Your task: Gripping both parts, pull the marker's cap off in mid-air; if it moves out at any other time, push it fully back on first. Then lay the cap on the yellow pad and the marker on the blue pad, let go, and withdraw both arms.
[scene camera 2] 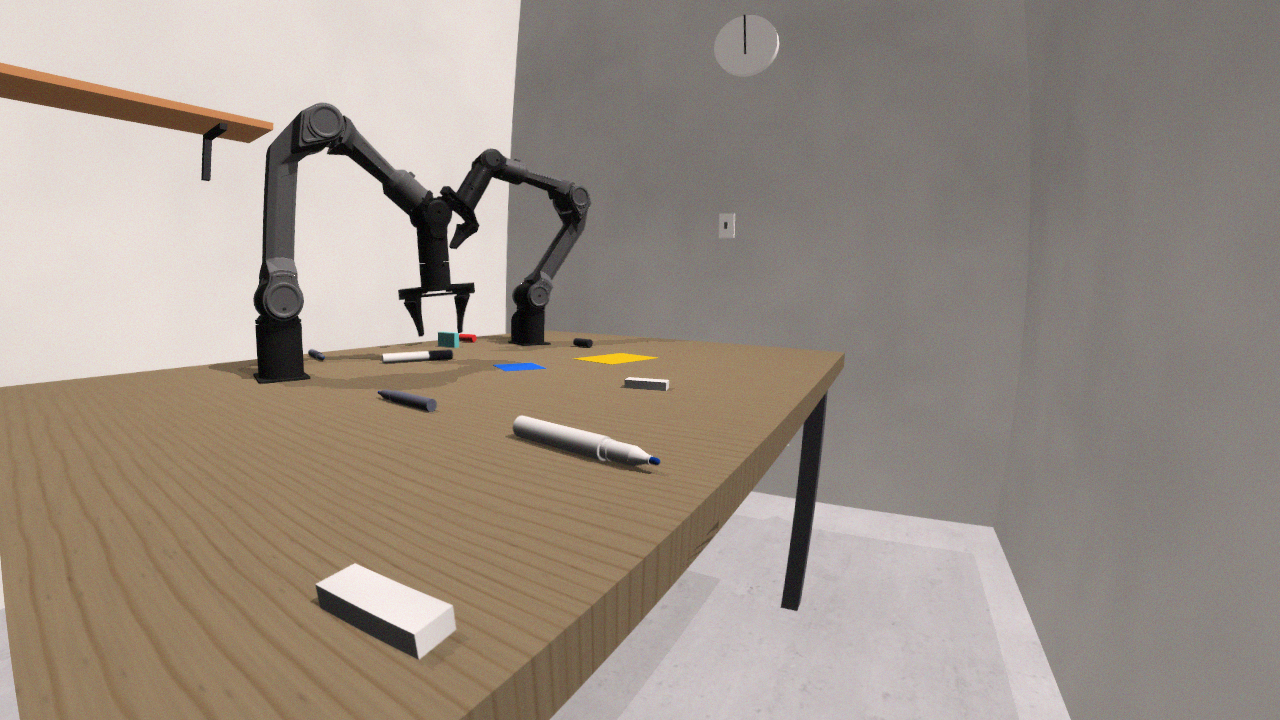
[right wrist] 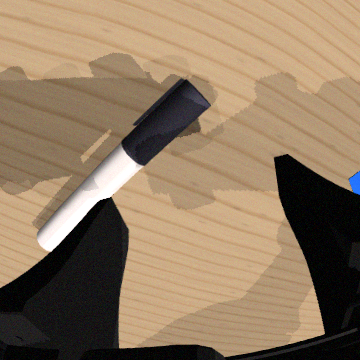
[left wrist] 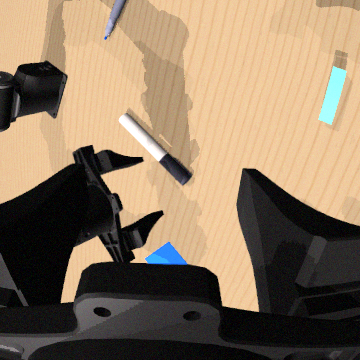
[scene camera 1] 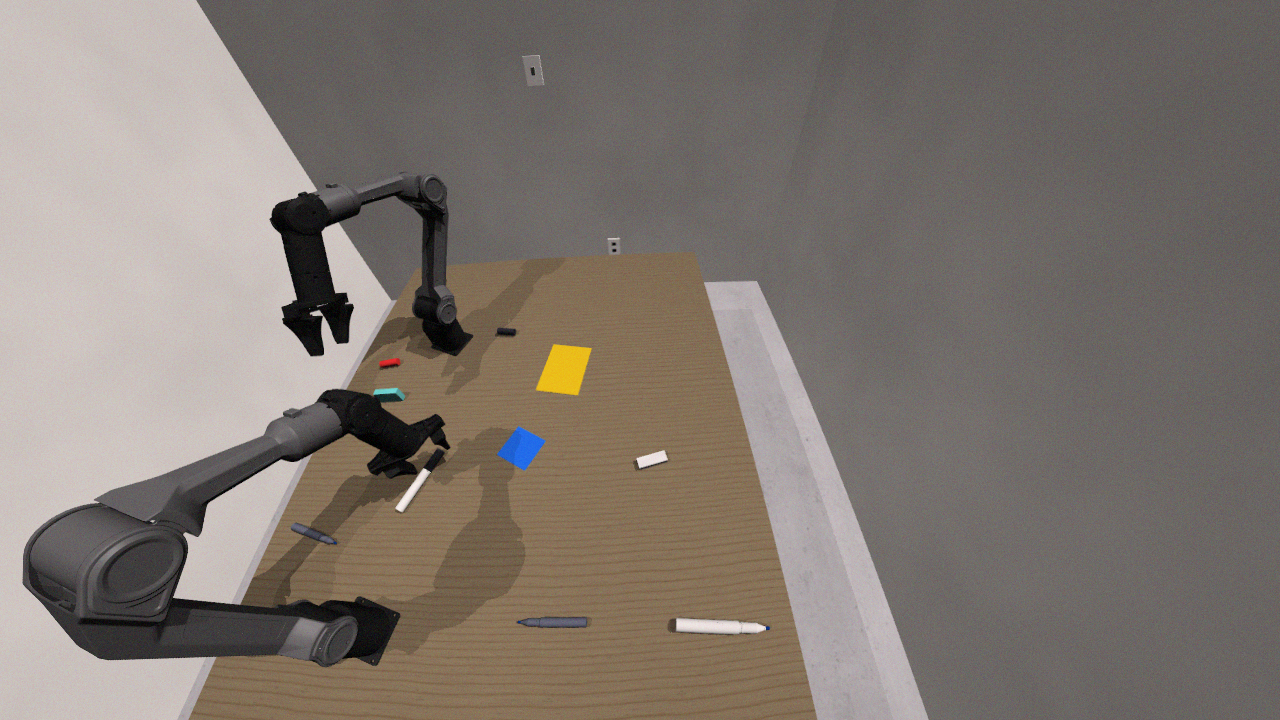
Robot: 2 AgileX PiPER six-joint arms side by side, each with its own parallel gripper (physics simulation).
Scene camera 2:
my left gripper: 444, 238
my right gripper: 440, 333
white block: 406, 619
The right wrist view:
my right gripper: 195, 196
white marker: 117, 167
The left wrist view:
my left gripper: 162, 184
my right gripper: 147, 186
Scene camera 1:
my left gripper: 330, 348
my right gripper: 430, 457
white marker: 732, 627
